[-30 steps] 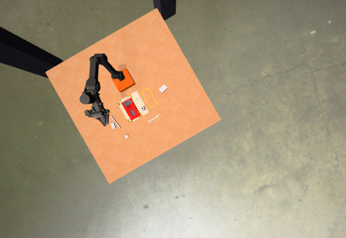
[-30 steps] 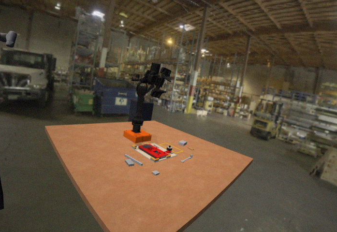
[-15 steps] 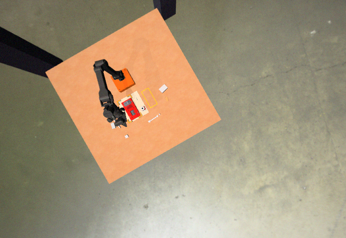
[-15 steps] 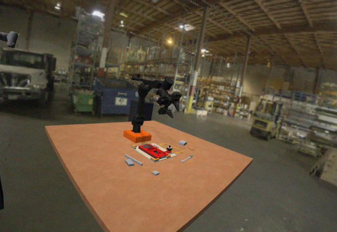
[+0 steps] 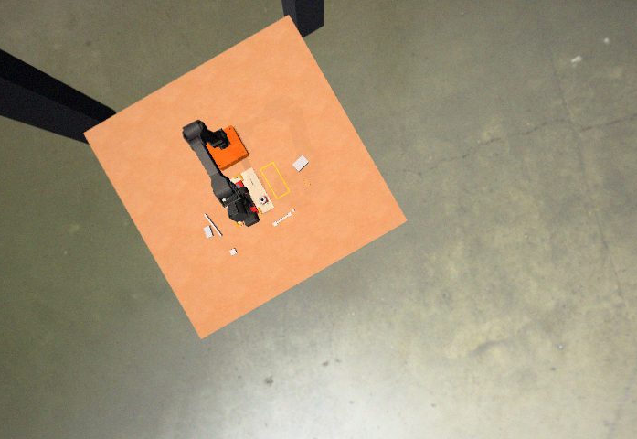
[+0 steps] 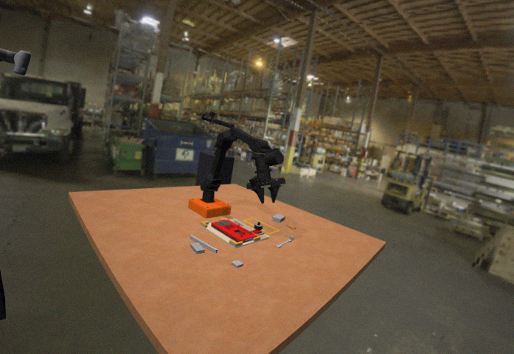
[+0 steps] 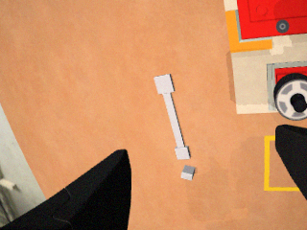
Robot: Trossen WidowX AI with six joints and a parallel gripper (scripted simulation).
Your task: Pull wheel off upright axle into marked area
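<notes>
The wheel lies 6 cm behind my gripper tip, 4 cm to the left of it and 14 cm below it.
</notes>
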